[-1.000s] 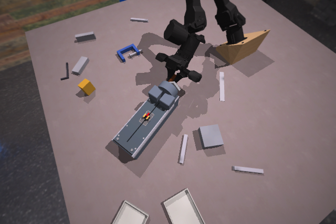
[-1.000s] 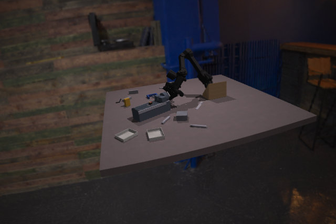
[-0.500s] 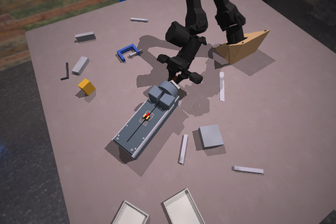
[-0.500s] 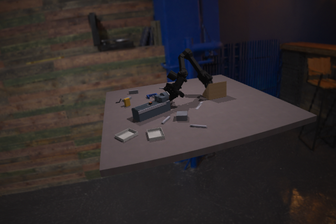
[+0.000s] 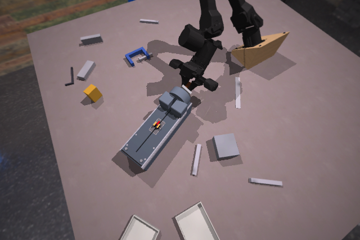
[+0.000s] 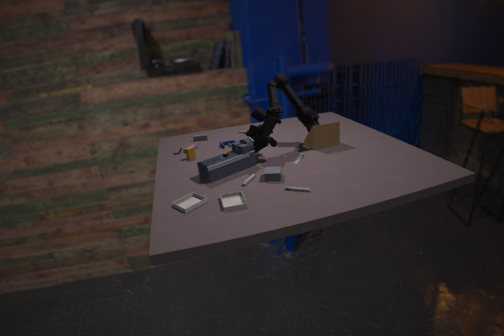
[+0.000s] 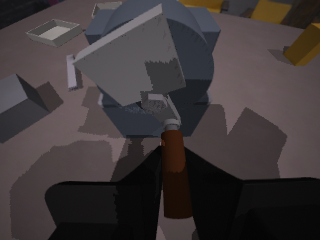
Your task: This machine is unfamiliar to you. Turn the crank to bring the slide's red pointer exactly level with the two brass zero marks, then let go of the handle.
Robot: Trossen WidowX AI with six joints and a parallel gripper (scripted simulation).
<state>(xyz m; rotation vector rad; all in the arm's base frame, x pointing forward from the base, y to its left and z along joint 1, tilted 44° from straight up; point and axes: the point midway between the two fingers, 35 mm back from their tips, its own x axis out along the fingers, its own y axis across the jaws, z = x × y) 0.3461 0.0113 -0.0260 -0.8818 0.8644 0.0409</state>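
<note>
My gripper tip is 2 cm past the brown crank handle, 1 cm to the left of it and 2 cm below it. Also, from my gripper tip: grey block (2 cm behind, 24 cm to the left, 2 cm below); blue clamp (5 cm ahead, 29 cm to the right, 3 cm below); red pointer (14 cm ahead, 7 cm to the left, 4 cm above).
</note>
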